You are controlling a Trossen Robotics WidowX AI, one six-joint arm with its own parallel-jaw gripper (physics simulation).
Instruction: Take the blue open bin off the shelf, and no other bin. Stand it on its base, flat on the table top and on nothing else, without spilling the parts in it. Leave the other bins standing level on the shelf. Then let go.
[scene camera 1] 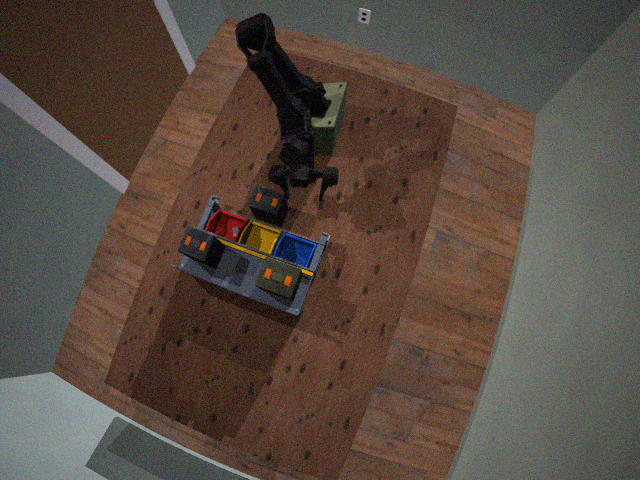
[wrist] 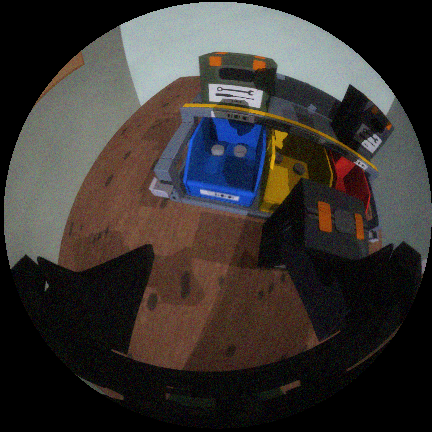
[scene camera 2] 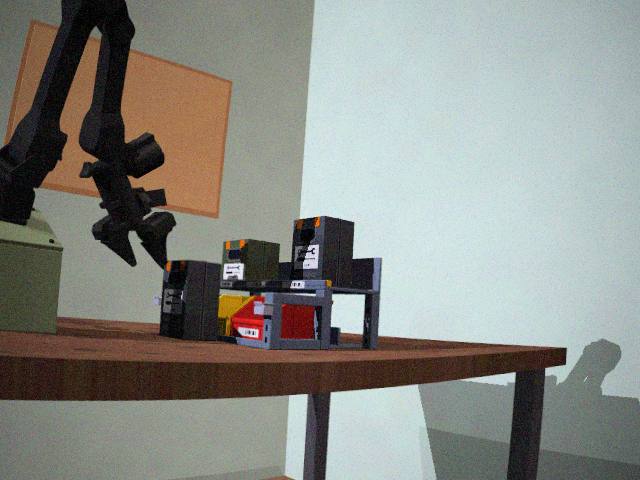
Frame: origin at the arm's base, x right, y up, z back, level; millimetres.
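Where they show: gripper, fingertip midpoint: (scene camera 1: 303, 200) (wrist: 217, 249) (scene camera 2: 149, 266); arm's base, link origin: (scene camera 1: 319, 108) (scene camera 2: 5, 215).
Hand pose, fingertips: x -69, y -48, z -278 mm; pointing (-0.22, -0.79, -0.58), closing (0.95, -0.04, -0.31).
Observation:
Things, the pixels of their top centre, and the offset from my fingertips.
- blue open bin, top centre: (wrist: 229, 134) (scene camera 1: 291, 256) dx -28, dy -39, dz -157 mm
- yellow bin, top centre: (wrist: 304, 155) (scene camera 2: 245, 295) (scene camera 1: 256, 242) dx +84, dy -39, dz -160 mm
- red bin, top centre: (scene camera 2: 282, 297) (wrist: 353, 177) (scene camera 1: 222, 230) dx +196, dy -39, dz -167 mm
- black case, top centre: (wrist: 344, 221) (scene camera 2: 192, 261) (scene camera 1: 266, 199) dx +98, dy +12, dz -42 mm
- green case, top centre: (wrist: 240, 53) (scene camera 2: 251, 241) (scene camera 1: 277, 277) dx -33, dy +79, dz -236 mm
- dark case, top centre: (scene camera 2: 324, 219) (wrist: 373, 102) (scene camera 1: 195, 243) dx +198, dy +104, dz -244 mm
The blue open bin (scene camera 1: 295, 249) (wrist: 222, 172) stands level in the shelf's lower bay, at the end of the row, with round grey parts inside; I cannot make it out in scene camera 2. The yellow bin (scene camera 1: 261, 237) (scene camera 2: 232, 305) (wrist: 284, 184) and the red bin (scene camera 1: 224, 225) (scene camera 2: 248, 322) (wrist: 350, 177) stand beside it on the shelf (scene camera 1: 297, 310) (scene camera 2: 371, 320) (wrist: 172, 155). My gripper (scene camera 1: 303, 200) (scene camera 2: 150, 266) (wrist: 217, 249) is open and empty, tilted, in front of the shelf and above the table. One fingertip is close to the loose black case; whether they touch is unclear.
The black case (scene camera 1: 266, 205) (scene camera 2: 193, 299) (wrist: 332, 205) stands on the table (scene camera 1: 413, 310) before the yellow bin. A green case (scene camera 1: 279, 279) (scene camera 2: 253, 260) (wrist: 237, 61) and a dark case (scene camera 1: 199, 245) (scene camera 2: 336, 253) (wrist: 352, 120) stand on the shelf's top, above the bins' rear.

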